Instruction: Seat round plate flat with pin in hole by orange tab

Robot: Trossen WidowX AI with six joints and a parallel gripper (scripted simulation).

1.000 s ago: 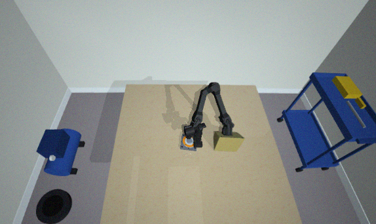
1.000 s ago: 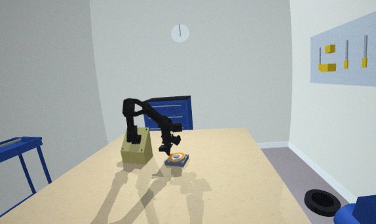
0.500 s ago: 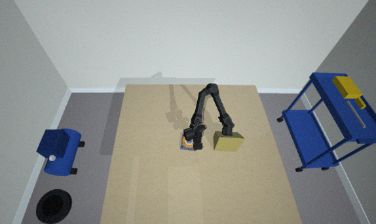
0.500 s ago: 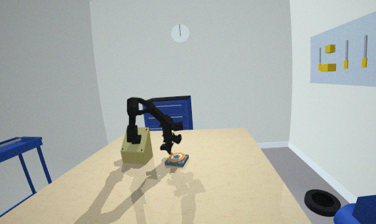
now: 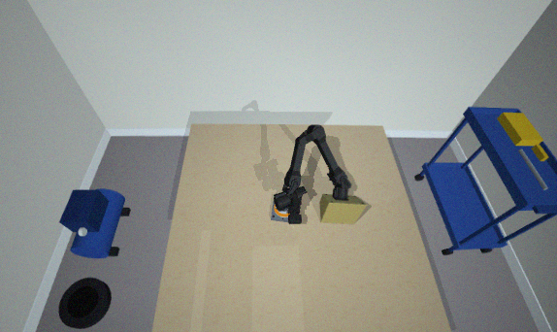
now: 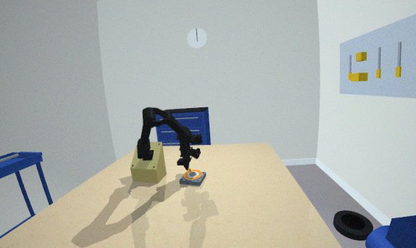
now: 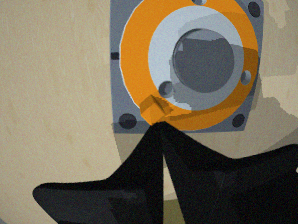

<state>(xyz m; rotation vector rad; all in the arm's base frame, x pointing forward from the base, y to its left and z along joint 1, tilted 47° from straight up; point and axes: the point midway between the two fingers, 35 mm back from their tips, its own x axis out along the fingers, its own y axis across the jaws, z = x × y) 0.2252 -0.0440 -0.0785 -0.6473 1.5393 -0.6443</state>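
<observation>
My gripper tip is now 40 mm short of the square grey base, 30 mm to the left of it and 20 mm above it.
</observation>
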